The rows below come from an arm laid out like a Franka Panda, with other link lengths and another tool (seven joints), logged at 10 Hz.
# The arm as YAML. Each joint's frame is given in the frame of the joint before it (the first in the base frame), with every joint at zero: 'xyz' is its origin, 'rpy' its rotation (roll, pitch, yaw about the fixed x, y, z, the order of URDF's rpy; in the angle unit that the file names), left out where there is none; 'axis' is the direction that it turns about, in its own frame. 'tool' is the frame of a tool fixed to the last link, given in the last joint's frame.
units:
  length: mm
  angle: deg
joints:
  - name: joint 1
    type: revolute
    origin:
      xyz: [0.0, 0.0, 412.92]
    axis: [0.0, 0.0, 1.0]
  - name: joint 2
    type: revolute
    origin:
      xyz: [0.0, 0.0, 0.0]
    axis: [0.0, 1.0, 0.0]
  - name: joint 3
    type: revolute
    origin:
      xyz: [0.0, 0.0, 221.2]
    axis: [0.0, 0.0, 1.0]
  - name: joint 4
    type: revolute
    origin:
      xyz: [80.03, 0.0, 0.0]
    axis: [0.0, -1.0, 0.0]
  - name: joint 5
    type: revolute
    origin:
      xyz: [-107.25, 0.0, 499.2]
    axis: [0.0, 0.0, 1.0]
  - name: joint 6
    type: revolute
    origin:
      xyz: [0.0, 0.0, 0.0]
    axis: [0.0, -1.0, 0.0]
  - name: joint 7
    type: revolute
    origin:
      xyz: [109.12, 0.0, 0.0]
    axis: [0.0, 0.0, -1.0]
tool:
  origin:
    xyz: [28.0, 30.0, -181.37]
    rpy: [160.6, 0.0, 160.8]
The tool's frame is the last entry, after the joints.
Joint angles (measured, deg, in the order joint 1, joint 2, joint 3, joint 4, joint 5, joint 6, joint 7), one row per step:
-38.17, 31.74, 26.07, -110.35, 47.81, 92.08, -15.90
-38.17, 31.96, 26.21, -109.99, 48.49, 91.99, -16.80
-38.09, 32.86, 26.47, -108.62, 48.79, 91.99, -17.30
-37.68, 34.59, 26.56, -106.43, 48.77, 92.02, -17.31
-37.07, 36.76, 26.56, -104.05, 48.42, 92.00, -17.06
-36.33, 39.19, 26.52, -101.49, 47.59, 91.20, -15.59
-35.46, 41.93, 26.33, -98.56, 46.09, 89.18, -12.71
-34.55, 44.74, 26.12, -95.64, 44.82, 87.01, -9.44
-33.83, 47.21, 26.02, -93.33, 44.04, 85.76, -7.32
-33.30, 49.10, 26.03, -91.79, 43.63, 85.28, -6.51
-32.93, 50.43, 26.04, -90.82, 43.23, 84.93, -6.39
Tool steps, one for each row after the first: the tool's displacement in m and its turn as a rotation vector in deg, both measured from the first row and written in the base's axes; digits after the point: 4 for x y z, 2 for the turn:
0.0031, 0.0015, 0.0035, 0.84, -1.02, -0.16
0.0105, 0.0029, 0.0081, 1.47, -2.15, -0.27
0.0198, 0.0048, 0.0100, 1.98, -2.88, -0.33
0.0276, 0.0082, 0.0080, 2.41, -3.13, -0.15
0.0322, 0.0137, 0.0040, 2.81, -1.88, 0.58
0.0329, 0.0200, -0.0017, 3.12, 1.10, 2.11
0.0325, 0.0267, -0.0085, 3.42, 4.62, 3.54
0.0325, 0.0324, -0.0161, 3.74, 7.00, 4.39
0.0324, 0.0378, -0.0231, 4.14, 8.07, 4.88
0.0310, 0.0419, -0.0288, 4.50, 8.52, 5.43

